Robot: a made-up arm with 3 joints. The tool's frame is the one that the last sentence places. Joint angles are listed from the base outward.
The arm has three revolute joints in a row. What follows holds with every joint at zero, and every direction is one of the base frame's. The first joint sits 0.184 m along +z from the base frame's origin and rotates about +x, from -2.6 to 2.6 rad. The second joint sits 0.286 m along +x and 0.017 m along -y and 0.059 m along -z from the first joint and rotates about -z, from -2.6 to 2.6 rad. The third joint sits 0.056 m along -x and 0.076 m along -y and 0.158 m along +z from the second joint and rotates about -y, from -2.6 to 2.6 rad. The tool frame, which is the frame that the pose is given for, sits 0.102 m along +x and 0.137 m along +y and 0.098 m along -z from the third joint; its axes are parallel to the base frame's.
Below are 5 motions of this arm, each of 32 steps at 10 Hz.
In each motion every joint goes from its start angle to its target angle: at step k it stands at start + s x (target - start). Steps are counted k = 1, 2, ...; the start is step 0. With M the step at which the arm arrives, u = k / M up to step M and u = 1 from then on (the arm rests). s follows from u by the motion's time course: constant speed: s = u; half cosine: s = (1 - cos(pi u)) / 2; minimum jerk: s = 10 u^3 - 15 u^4 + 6 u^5.
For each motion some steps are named. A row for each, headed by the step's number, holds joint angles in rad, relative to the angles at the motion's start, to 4 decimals.
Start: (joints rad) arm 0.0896 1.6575 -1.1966
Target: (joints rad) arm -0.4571 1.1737 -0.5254
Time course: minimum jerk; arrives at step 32
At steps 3, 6, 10, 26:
3: -0.0039 -0.0034 0.0048
6: -0.0267 -0.0236 0.0327
10: -0.0984 -0.0871 0.1208
26: -0.5200 -0.4602 0.6385

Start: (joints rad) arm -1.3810 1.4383 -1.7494
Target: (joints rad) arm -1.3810 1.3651 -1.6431
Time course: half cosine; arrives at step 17
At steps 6, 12, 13, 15, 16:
6: 0.0000 -0.0203 0.0295
12: 0.0000 -0.0587 0.0852
13: 0.0000 -0.0636 0.0924
15: 0.0000 -0.0707 0.1027
16: 0.0000 -0.0726 0.1054

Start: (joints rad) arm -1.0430 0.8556 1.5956
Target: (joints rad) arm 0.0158 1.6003 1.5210
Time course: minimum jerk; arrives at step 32
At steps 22, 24, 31, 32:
22: 0.8682 0.6106 -0.0612
24: 0.9492 0.6676 -0.0669
31: 1.0585 0.7445 -0.0746
32: 1.0588 0.7447 -0.0746

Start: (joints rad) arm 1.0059 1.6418 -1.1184
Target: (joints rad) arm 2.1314 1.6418 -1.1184
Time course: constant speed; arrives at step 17
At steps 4, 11, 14, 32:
4: 0.2648 0.0000 0.0000
11: 0.7283 0.0000 0.0000
14: 0.9269 0.0000 0.0000
32: 1.1255 0.0000 0.0000

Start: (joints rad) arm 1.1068 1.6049 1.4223
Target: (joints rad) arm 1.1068 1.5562 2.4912
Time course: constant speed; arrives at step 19
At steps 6, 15, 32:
6: 0.0000 -0.0154 0.3375
15: 0.0000 -0.0384 0.8439
32: 0.0000 -0.0487 1.0689

